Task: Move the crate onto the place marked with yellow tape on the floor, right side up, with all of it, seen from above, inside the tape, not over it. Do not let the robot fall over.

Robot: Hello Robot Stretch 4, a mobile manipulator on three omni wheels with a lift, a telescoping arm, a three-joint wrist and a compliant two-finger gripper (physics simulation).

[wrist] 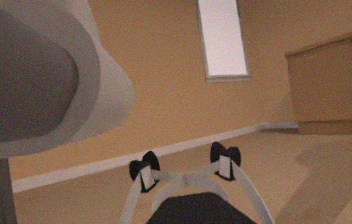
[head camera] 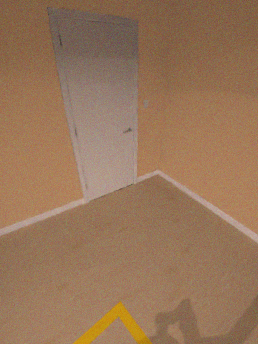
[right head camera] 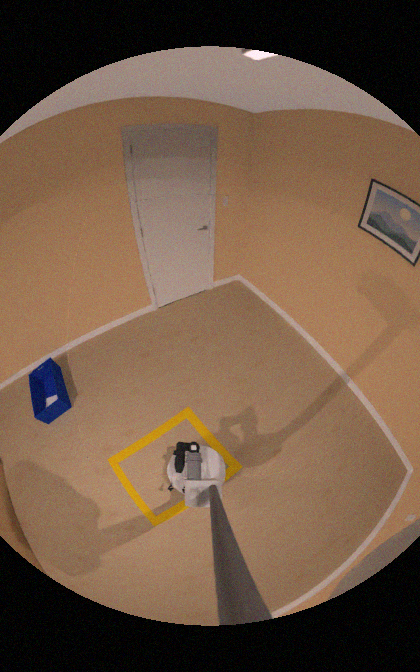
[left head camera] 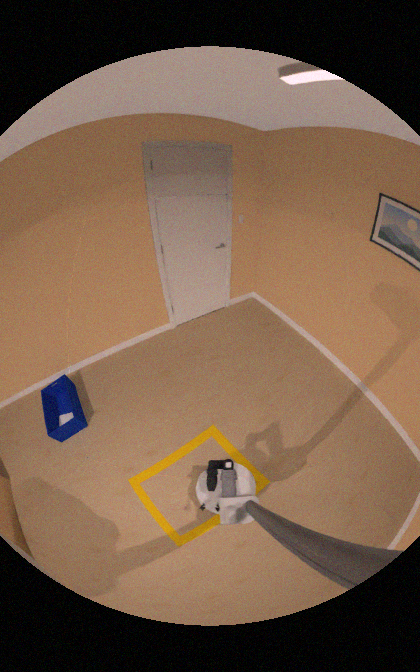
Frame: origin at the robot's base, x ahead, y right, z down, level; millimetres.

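Seen in the pictures: gripper, fingertip midpoint: (wrist: 184, 159).
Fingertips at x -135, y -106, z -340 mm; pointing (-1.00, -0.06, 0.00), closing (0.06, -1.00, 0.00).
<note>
A point is followed by its place in that frame.
A blue crate (left head camera: 74, 426) (right head camera: 56, 412) stands on the floor near the wall at the left. Its open top faces up and a pale patch shows inside. The yellow tape (head camera: 120, 311) {x 481, y -80, z 27 mm} (left head camera: 172, 455) (right head camera: 150, 436) marks a four-sided place right of the crate; the floor inside its left part is bare. The robot's round base covers the tape's right part and near right edge. My gripper (wrist: 184, 159) {x -135, y -106, z -340 mm} (left head camera: 210, 507) (right head camera: 177, 489) is open, its two black fingertips apart with nothing between them. It is well away from the crate. The crate does not show in the wrist view.
A white door (head camera: 102, 110) {x 1972, y -238, z -1186 mm} (left head camera: 192, 255) (right head camera: 175, 240) is in the wall behind the tape. The skirting (head camera: 210, 206) {x 1539, y 1124, z -24 mm} runs along the right wall. Brown furniture (wrist: 322, 87) {x -1887, y -1651, z -447 mm} stands near a wall, with a bright window (wrist: 223, 40) {x -2829, y -1044, z -1310 mm} to its left in the wrist view. Robot shadows cross the floor.
</note>
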